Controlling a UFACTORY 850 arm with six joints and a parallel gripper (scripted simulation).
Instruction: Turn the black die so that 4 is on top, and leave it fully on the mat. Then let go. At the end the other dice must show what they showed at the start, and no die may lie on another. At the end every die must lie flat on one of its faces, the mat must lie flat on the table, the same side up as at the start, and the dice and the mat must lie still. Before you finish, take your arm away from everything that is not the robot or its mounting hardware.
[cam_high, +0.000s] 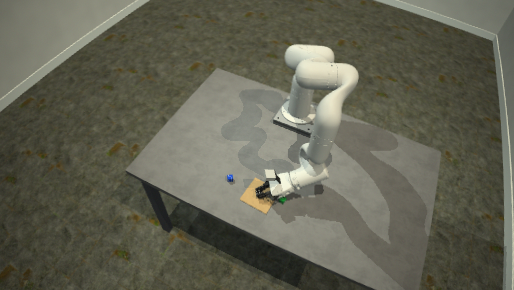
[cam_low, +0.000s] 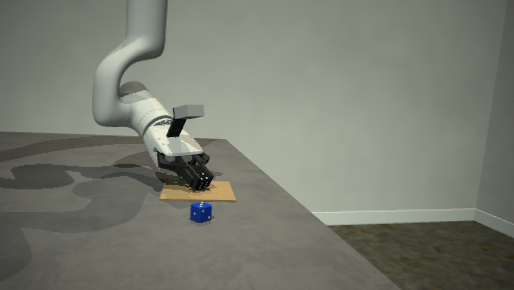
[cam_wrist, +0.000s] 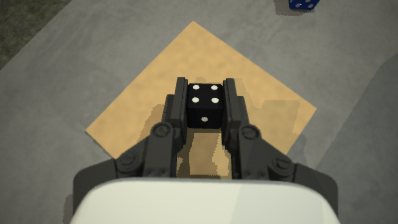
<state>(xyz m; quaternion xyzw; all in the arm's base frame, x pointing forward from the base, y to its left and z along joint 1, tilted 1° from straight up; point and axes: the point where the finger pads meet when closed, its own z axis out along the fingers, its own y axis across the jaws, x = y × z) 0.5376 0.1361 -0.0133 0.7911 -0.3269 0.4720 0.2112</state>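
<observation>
The black die lies 1 cm below my hand. Round my hand: blue die: 16 cm to the right, 2 cm below, 2 cm ahead; green die: 10 cm to the left, 4 cm behind, 2 cm below; tan mat: 3 cm below.
</observation>
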